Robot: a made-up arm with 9 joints.
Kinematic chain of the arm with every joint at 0, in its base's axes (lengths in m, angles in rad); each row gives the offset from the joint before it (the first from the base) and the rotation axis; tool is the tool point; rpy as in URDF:
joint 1: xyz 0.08 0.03 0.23 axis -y
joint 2: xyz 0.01 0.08 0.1 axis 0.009 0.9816 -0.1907
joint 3: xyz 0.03 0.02 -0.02 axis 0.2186 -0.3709 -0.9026
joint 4: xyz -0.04 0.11 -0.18 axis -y
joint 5: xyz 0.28 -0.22 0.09 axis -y
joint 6: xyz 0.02 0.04 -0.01 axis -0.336 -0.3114 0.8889
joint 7: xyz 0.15 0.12 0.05 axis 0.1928 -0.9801 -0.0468
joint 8: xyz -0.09 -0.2 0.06 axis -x
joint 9: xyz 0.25 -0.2 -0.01 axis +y
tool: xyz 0 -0.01 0.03 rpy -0.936 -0.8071 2.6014
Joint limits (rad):
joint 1: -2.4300..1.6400
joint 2: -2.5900..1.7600
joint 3: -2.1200..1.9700
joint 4: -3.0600..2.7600
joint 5: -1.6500..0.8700
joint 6: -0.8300..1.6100
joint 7: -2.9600..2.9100
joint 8: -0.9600..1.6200
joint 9: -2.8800..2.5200
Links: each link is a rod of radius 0.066 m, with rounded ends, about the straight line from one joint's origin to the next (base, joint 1, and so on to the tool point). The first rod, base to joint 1, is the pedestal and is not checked.
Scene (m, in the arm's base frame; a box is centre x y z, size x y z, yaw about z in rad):
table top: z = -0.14
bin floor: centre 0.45 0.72 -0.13 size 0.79 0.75 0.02 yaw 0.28
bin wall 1: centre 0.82 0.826 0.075 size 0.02 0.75 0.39 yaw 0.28
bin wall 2: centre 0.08 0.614 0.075 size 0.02 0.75 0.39 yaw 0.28
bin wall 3: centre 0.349 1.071 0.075 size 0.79 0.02 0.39 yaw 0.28
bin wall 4: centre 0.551 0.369 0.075 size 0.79 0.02 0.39 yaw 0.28
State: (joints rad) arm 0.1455 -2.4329 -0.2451 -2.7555 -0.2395 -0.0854 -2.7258 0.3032 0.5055
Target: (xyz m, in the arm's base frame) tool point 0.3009 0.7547 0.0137
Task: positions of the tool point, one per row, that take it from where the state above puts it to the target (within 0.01 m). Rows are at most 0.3 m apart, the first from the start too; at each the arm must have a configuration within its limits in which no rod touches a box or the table.
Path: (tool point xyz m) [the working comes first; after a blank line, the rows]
Joints at the target: -0.2696 -2.1606 1.2103 -3.0600 -0.3667 0.7377 -2.2149 0.7317 0.4420
Straight joint move there: touches bin floor, bin wall 4, the table top.

1: 0.6506 -0.1561 0.4065
2: 0.7234 0.0416 0.4058
3: 0.7245 0.2596 0.4251
4: 0.6485 0.4693 0.4576
5: 0.5015 0.6422 0.4940
6: 0.3009 0.7547 0.5252
7: 0.3950 0.7724 0.2659
8: 0.3009 0.7547 0.0137

